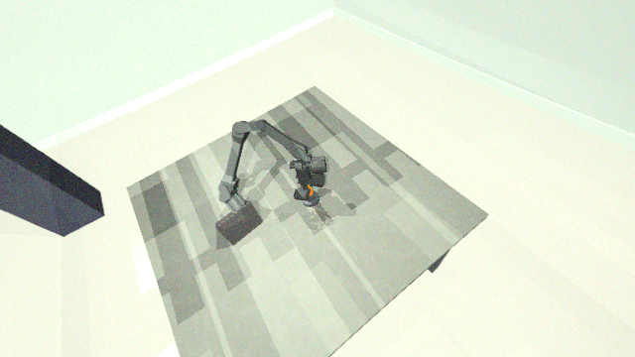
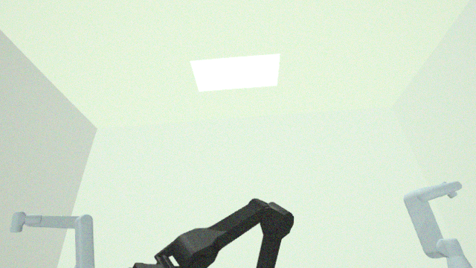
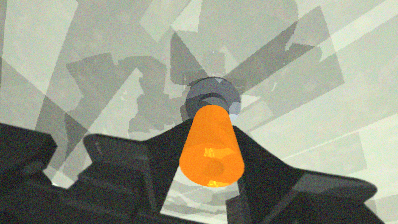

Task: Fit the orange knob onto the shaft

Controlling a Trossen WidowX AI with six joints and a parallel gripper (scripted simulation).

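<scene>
My gripper tip is 20 mm below the orange knob. The rest, counted from my gripper tip: round pedestal: 40 mm below.
</scene>
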